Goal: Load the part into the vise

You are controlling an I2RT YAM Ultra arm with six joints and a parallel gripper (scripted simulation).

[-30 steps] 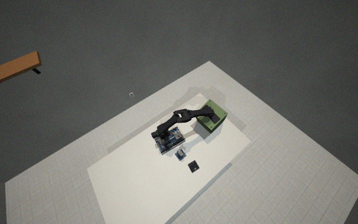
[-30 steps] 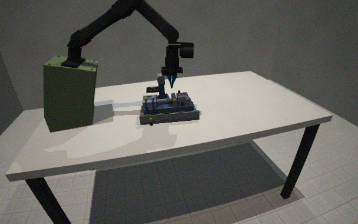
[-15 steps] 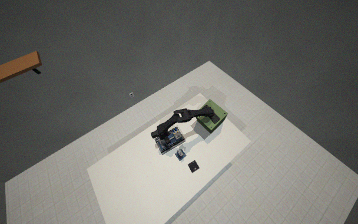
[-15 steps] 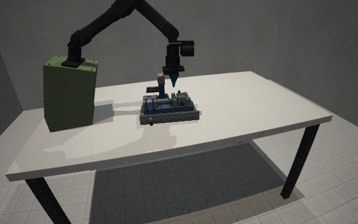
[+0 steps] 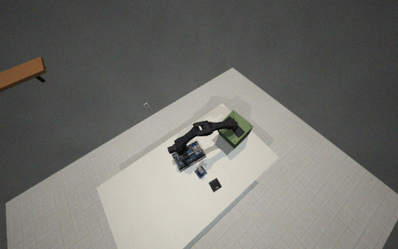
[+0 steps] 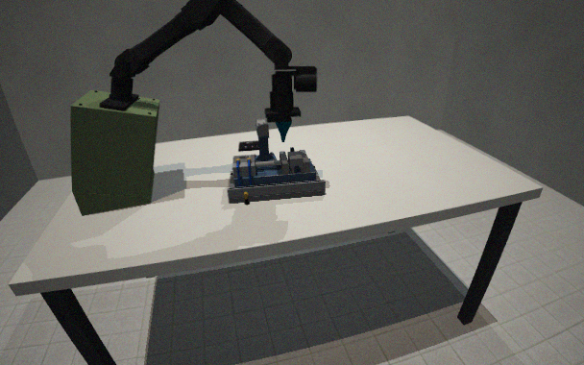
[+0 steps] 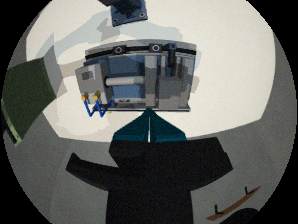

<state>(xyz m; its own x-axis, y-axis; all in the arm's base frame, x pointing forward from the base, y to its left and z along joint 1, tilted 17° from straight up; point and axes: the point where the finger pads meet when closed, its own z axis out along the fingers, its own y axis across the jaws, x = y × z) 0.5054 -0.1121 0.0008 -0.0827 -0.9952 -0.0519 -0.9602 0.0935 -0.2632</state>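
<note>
Now: the grey block part 40 mm ahead of my hand and 80 mm below it. The rest, counted from my hand: cylinder rod: 50 mm behind, 20 mm to the left, 90 mm below; air cylinder: 120 mm behind, 30 mm to the left, 90 mm below; vise: 30 mm behind, 20 mm to the left, 130 mm below.
</note>
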